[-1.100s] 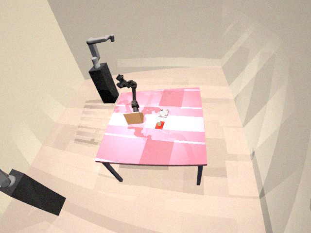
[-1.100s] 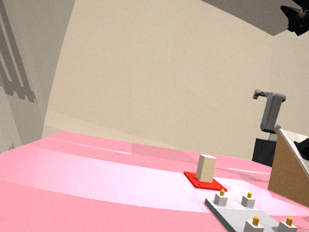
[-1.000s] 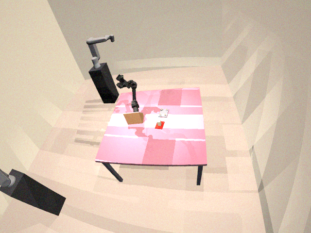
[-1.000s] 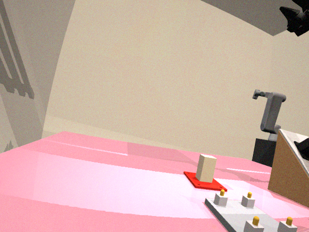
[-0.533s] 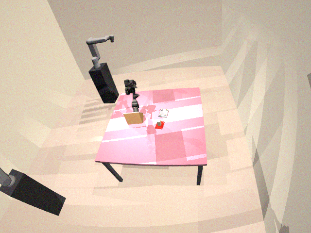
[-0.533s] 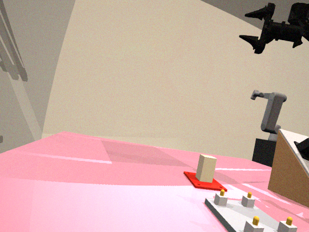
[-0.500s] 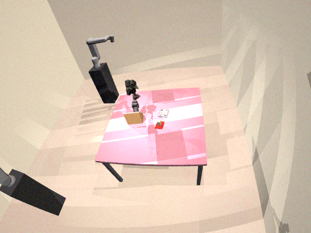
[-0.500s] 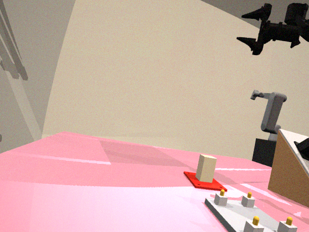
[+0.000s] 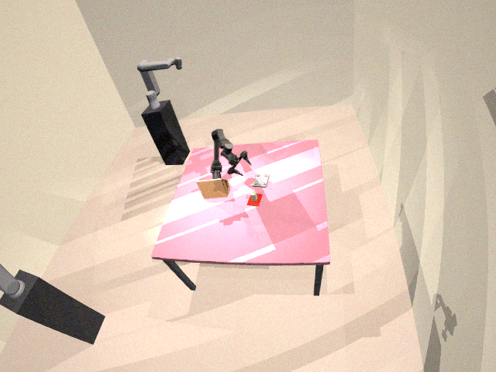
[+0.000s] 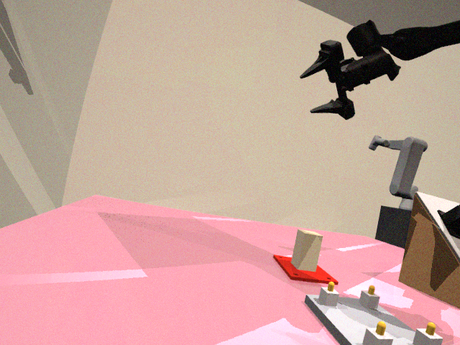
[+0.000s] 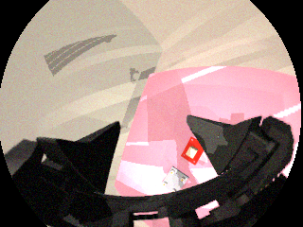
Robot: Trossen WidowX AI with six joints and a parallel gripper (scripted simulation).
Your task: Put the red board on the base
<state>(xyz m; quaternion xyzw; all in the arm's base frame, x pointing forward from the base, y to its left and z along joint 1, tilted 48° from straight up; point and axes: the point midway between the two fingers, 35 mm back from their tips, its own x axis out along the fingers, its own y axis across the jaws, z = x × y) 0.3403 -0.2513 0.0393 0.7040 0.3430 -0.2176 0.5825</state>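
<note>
Right now my gripper tip is 370 mm above the red board, 80 mm to the right of it and 30 mm past it. The rest, counted from my gripper tip: grey base (380 mm below, 290 mm to the left, 10 mm behind).
</note>
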